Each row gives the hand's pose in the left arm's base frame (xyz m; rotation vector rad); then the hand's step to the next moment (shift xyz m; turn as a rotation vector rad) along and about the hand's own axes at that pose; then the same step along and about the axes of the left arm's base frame.
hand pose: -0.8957 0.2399 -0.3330 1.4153 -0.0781 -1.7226
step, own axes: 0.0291 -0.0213 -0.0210 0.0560 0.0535 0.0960
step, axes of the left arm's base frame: 0.0060 0.0038 -0.0411 -0.0458 -0.1128 0.0199
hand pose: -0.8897 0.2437 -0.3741 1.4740 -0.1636 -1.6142
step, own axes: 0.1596 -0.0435 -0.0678 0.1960 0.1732 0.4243
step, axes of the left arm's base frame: 0.0559 -0.0521 -0.1616 -0.2421 -0.4273 0.0852
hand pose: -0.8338 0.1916 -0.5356 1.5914 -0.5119 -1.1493
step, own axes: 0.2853 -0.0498 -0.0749 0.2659 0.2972 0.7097
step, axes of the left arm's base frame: 0.1809 -0.1717 -0.1651 -0.4308 -0.6682 0.1749
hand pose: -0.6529 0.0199 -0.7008 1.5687 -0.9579 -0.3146
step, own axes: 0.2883 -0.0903 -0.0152 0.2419 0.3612 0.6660
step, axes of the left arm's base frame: 0.2256 -0.2013 0.0100 -0.4416 -0.6174 0.2373
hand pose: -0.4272 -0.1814 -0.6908 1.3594 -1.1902 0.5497
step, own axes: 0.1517 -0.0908 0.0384 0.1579 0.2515 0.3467
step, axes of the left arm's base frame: 0.1225 -0.1028 0.0846 -0.2735 -0.3184 0.1796
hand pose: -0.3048 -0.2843 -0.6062 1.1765 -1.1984 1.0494
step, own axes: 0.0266 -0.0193 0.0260 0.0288 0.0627 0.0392
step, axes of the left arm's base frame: 0.0186 -0.0285 0.0245 -0.0638 -0.0323 0.0345
